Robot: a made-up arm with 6 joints. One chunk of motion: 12 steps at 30 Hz.
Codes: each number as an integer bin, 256 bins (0 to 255) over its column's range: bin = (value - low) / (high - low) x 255, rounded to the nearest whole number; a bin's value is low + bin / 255 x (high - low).
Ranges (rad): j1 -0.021..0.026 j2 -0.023..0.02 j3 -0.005..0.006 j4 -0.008..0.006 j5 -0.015..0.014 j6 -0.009..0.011
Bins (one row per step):
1: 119 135 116 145 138 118
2: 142 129 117 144 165 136
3: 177 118 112 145 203 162
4: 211 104 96 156 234 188
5: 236 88 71 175 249 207
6: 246 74 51 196 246 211
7: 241 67 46 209 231 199
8: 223 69 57 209 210 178
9: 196 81 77 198 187 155
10: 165 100 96 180 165 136
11: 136 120 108 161 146 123
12: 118 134 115 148 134 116
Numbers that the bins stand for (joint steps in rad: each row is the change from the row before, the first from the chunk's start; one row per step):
1: 0.00093 -0.00024 0.00000 -0.00004 0.00069 0.00025
2: 0.00517 -0.00125 0.00005 -0.00009 0.00376 0.00167
3: 0.01162 -0.00310 -0.00017 -0.00004 0.00809 0.00371
4: 0.01789 -0.00546 -0.00086 0.00056 0.01161 0.00575
5: 0.02250 -0.00816 -0.00194 0.00161 0.01332 0.00724
6: 0.02434 -0.01052 -0.00280 0.00276 0.01298 0.00755
7: 0.02342 -0.01170 -0.00302 0.00347 0.01127 0.00661
8: 0.02010 -0.01136 -0.00254 0.00347 0.00888 0.00496
9: 0.01513 -0.00934 -0.00168 0.00287 0.00627 0.00316
10: 0.00941 -0.00614 -0.00086 0.00188 0.00376 0.00167
11: 0.00407 -0.00276 -0.00034 0.00084 0.00160 0.00065
12: 0.00075 -0.00040 -0.00004 0.00013 0.00024 0.00010

